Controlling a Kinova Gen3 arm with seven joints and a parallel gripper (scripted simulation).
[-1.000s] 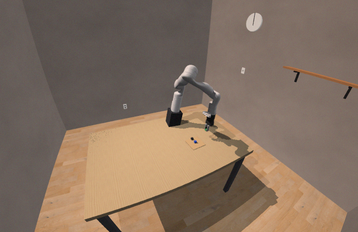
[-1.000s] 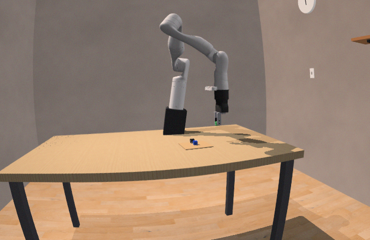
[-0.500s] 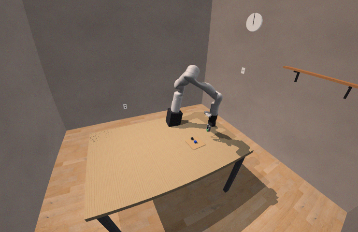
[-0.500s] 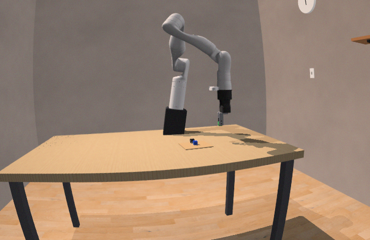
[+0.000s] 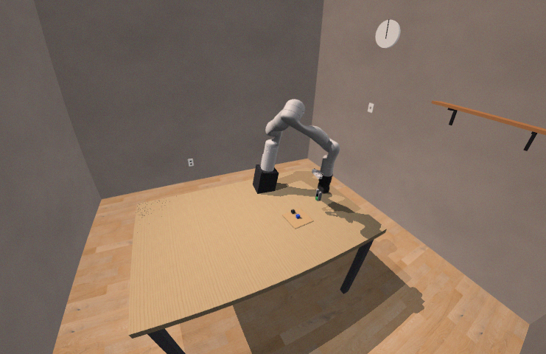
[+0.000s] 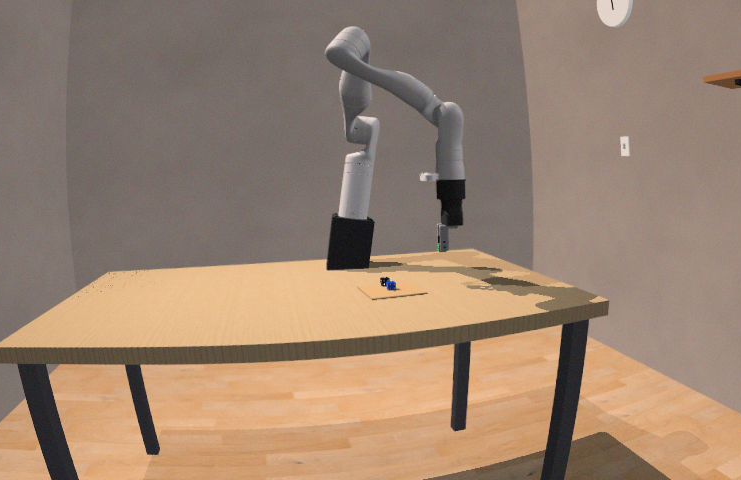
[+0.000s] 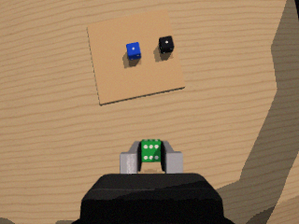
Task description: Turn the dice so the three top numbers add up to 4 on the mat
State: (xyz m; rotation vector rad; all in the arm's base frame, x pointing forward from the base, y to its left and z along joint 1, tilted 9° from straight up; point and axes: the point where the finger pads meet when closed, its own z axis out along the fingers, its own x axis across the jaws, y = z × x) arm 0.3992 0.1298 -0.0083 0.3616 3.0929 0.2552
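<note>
Now: the blue die 1 cm behind my hand, 14 cm to the right of it and 10 cm below it. Round my hand: black die: 6 cm behind, 14 cm to the right, 10 cm below; tan mat: 1 cm behind, 14 cm to the right, 11 cm below; green die: 1 cm below.
</note>
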